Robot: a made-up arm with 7 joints. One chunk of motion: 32 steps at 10 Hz.
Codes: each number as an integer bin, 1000 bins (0 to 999) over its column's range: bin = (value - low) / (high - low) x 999, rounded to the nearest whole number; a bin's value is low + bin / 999 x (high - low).
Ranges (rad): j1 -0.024..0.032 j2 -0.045..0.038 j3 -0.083..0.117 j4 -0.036..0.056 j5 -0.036..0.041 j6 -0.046..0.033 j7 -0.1..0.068
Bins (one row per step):
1: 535 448 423 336 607 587 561
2: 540 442 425 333 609 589 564
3: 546 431 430 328 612 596 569
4: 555 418 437 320 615 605 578
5: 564 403 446 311 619 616 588
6: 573 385 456 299 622 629 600
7: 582 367 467 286 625 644 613
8: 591 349 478 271 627 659 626
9: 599 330 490 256 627 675 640
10: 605 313 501 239 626 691 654
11: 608 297 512 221 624 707 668
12: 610 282 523 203 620 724 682
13: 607 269 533 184 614 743 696
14: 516 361 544 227 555 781 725
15: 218 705 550 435 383 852 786
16: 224 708 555 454 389 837 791
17: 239 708 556 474 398 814 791
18: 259 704 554 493 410 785 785
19: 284 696 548 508 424 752 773
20: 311 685 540 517 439 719 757
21: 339 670 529 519 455 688 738
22: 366 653 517 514 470 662 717
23: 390 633 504 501 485 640 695
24: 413 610 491 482 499 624 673
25: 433 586 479 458 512 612 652
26: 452 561 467 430 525 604 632
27: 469 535 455 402 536 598 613
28: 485 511 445 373 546 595 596
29: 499 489 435 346 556 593 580
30: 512 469 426 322 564 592 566
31: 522 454 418 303 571 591 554
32: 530 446 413 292 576 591 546
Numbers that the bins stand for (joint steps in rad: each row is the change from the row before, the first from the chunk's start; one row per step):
1: 0.00599 -0.00778 0.00168 -0.00506 0.01079 0.00042 -0.00566
2: 0.00627 -0.00828 0.00209 -0.00533 0.01094 0.00058 -0.00515
3: 0.00661 -0.00919 0.00309 -0.00579 0.01117 0.00113 -0.00431
4: 0.00711 -0.01027 0.00449 -0.00653 0.01140 0.00184 -0.00280
5: 0.00762 -0.01152 0.00629 -0.00736 0.01171 0.00271 -0.00112
6: 0.00812 -0.01301 0.00829 -0.00846 0.01194 0.00374 0.00090
7: 0.00862 -0.01451 0.01049 -0.00966 0.01217 0.00493 0.00309
8: 0.00913 -0.01600 0.01270 -0.01104 0.01233 0.00611 0.00527
9: 0.00958 -0.01758 0.01510 -0.01242 0.01233 0.00738 0.00763
10: 0.00991 -0.01899 0.01730 -0.01399 0.01225 0.00864 0.00998
11: 0.01008 -0.02032 0.01950 -0.01565 0.01210 0.00991 0.01234
12: 0.01019 -0.02157 0.02170 -0.01731 0.01179 0.01125 0.01469
13: 0.01003 -0.02265 0.02371 -0.01906 0.01133 0.01276 0.01705
14: 0.00492 -0.01501 0.02591 -0.01510 0.00678 0.01576 0.02192
15: -0.01178 0.01357 0.02711 0.00406 -0.00648 0.02138 0.03218
16: -0.01144 0.01382 0.02811 0.00581 -0.00602 0.02019 0.03302
17: -0.01060 0.01382 0.02831 0.00765 -0.00532 0.01837 0.03302
18: -0.00948 0.01349 0.02791 0.00940 -0.00440 0.01608 0.03201
19: -0.00808 0.01283 0.02671 0.01078 -0.00332 0.01347 0.02999
20: -0.00657 0.01191 0.02511 0.01161 -0.00216 0.01086 0.02730
21: -0.00500 0.01067 0.02291 0.01180 -0.00093 0.00841 0.02411
22: -0.00348 0.00925 0.02050 0.01134 0.00023 0.00635 0.02058
23: -0.00214 0.00759 0.01790 0.01014 0.00138 0.00461 0.01688
24: -0.00085 0.00568 0.01530 0.00839 0.00246 0.00335 0.01318
25: 0.00027 0.00369 0.01290 0.00618 0.00346 0.00240 0.00965
26: 0.00134 0.00161 0.01049 0.00360 0.00447 0.00176 0.00628
27: 0.00229 -0.00055 0.00809 0.00102 0.00531 0.00129 0.00309
28: 0.00319 -0.00254 0.00609 -0.00165 0.00608 0.00105 0.00023
29: 0.00397 -0.00437 0.00409 -0.00414 0.00685 0.00089 -0.00246
30: 0.00470 -0.00603 0.00229 -0.00635 0.00747 0.00081 -0.00482
31: 0.00526 -0.00728 0.00068 -0.00810 0.00801 0.00074 -0.00683
32: 0.00571 -0.00794 -0.00032 -0.00911 0.00840 0.00074 -0.00818

